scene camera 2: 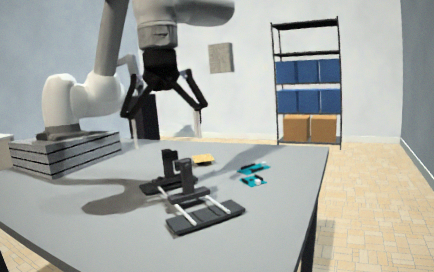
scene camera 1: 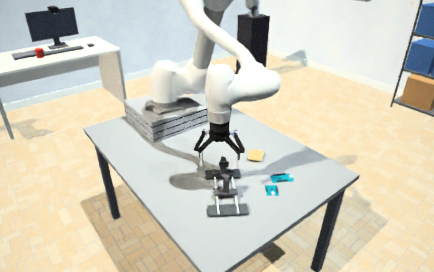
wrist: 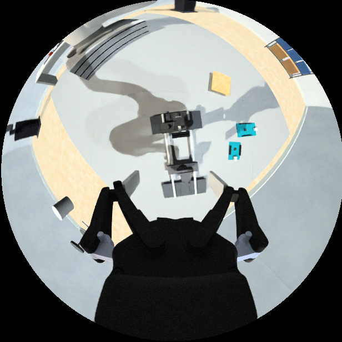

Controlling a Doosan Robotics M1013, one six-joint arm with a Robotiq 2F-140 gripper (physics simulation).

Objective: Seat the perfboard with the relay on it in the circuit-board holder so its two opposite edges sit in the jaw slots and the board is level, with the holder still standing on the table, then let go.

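Frame: origin at the arm's base, x ahead, y left, z up, level; millimetres.
Where they show: gripper, between the fingertips: (scene camera 2: pixel 168 142) (scene camera 1: pixel 219 165); arm's base, origin of its link: (scene camera 2: pixel 63 137) (scene camera 1: pixel 165 107).
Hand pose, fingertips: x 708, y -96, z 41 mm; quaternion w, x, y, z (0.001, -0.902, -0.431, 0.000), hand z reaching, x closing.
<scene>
Each offset is from my fingertips to the top centre of the thing. Level surfaces: height alone.
The yellow-tan perfboard @[dy +316, dx -125, dz -141 mm] (scene camera 1: pixel 255 155) (scene camera 2: pixel 203 159) (wrist: pixel 220 83) lies on the table beyond the holder, to its right in scene camera 1. No relay shows on its top face; its underside is hidden. The dark circuit-board holder @[dy +28, dx +6, dz -44 mm] (scene camera 1: pixel 228 210) (scene camera 2: pixel 205 219) (wrist: pixel 160 123) stands on the table, with two end feet, pale rods and two upright jaws. No board sits between the jaws. My gripper (scene camera 1: pixel 220 166) (scene camera 2: pixel 167 140) (wrist: pixel 173 176) is wide open and empty, pointing down above the table near the holder's rear end. The perfboard is off to one side, outside the fingers.
Two teal circuit boards, one larger @[dy +310, dx +77, dz -149 mm] (scene camera 1: pixel 282 178) (scene camera 2: pixel 254 168) (wrist: pixel 246 130) and one smaller @[dy +210, dx +115, dz -149 mm] (scene camera 1: pixel 271 190) (scene camera 2: pixel 254 181) (wrist: pixel 234 150), lie on the table @[dz -161 mm] (scene camera 1: pixel 125 145) right of the holder. The arm's stacked grey base (scene camera 1: pixel 170 128) (scene camera 2: pixel 75 154) stands at the rear left.
</scene>
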